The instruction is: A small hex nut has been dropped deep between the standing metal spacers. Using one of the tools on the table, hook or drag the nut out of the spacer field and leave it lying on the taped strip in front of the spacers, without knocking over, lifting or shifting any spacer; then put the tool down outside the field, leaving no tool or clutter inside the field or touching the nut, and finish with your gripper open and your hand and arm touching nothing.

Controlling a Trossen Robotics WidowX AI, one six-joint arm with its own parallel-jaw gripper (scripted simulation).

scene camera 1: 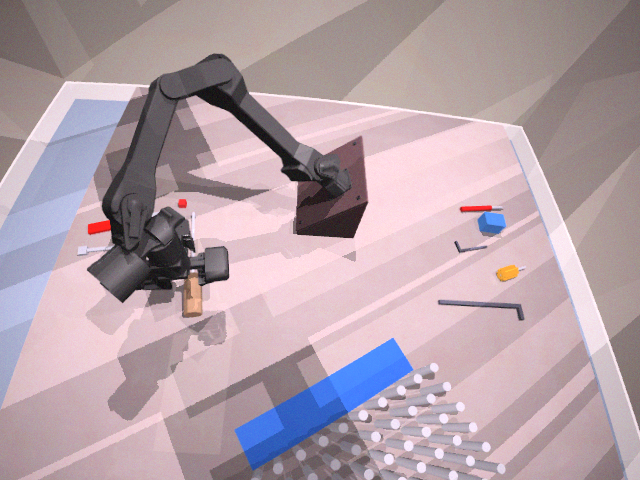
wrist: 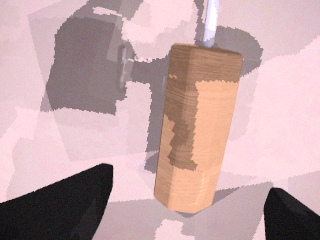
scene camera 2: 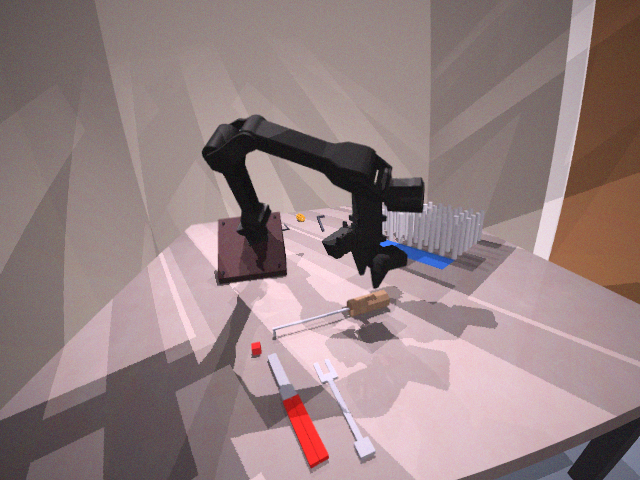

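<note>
You can see my gripper (scene camera 2: 368, 281), and it's open and holding nothing. Scene camera 1 has my gripper (scene camera 1: 186, 285) as well, and the wrist view shows my gripper (wrist: 191, 188) too.
</note>
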